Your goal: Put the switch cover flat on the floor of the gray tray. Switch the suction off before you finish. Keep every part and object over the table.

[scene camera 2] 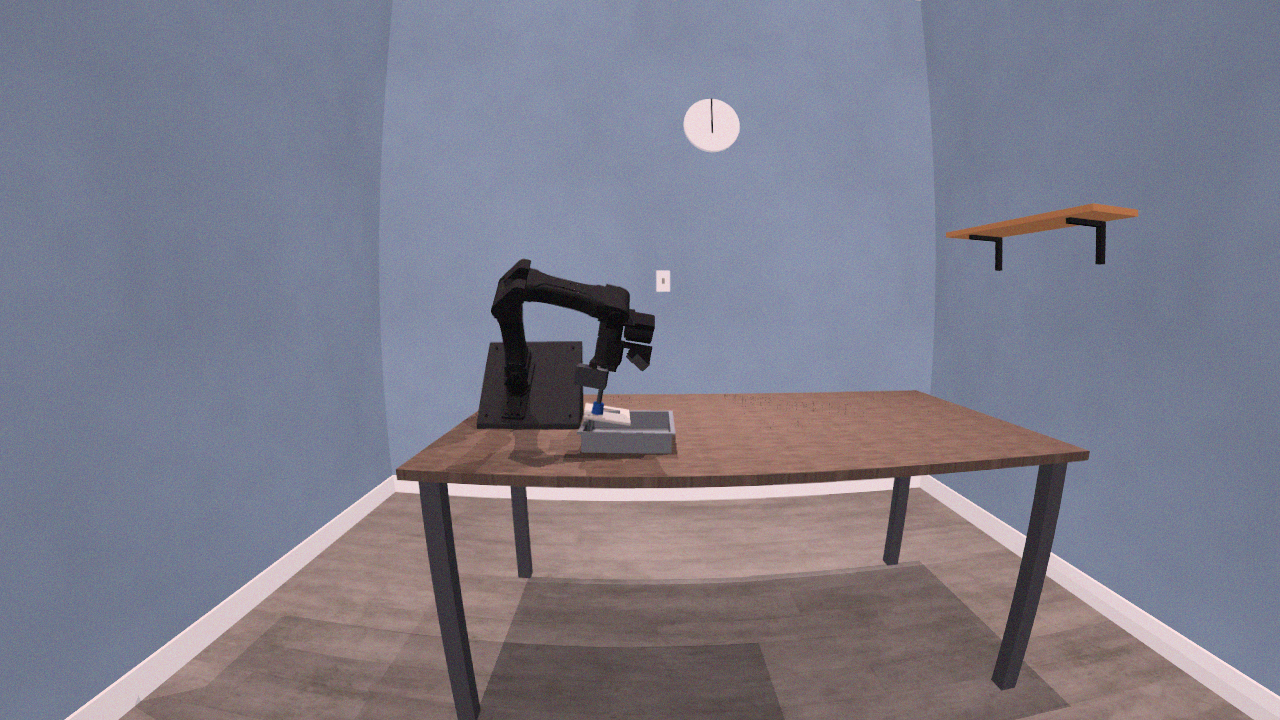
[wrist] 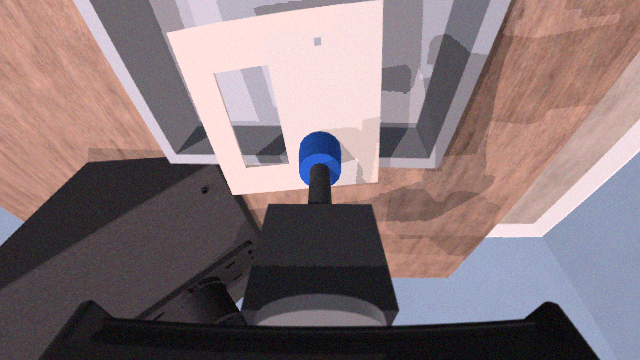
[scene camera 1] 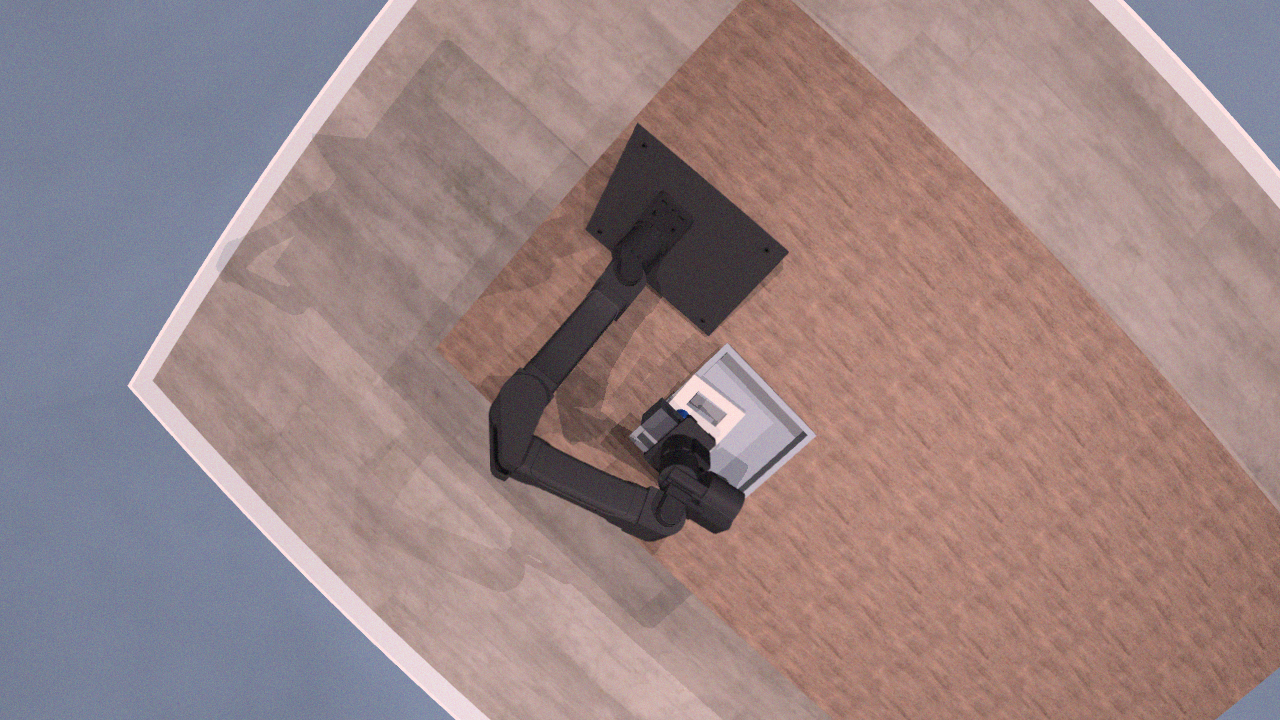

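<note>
The off-white switch cover (scene camera 1: pixel 732 420) (scene camera 2: pixel 617 417) (wrist: pixel 335 85) is a thin plate with a rectangular opening and a small square hole. My gripper's blue suction cup (scene camera 1: pixel 682 414) (scene camera 2: pixel 597 408) (wrist: pixel 320 157) is on its top face near one edge and holds it. The cover is tilted, its right end lower in scene camera 2's view. The gray tray (scene camera 1: pixel 771 392) (scene camera 2: pixel 628 440) (wrist: pixel 410 162) sits level on the table. The cover lies partly over the tray's opening and extends across the rim nearest my wrist. Whether it touches that rim is unclear. My arm hides part of the tray from above.
The arm's dark base plate (scene camera 1: pixel 716 255) (scene camera 2: pixel 554 385) (wrist: pixel 150 240) stands close to one corner of the tray. The wooden table (scene camera 1: pixel 984 402) (scene camera 2: pixel 805 443) has a long edge close to the tray, beneath the arm's wrist in the top view.
</note>
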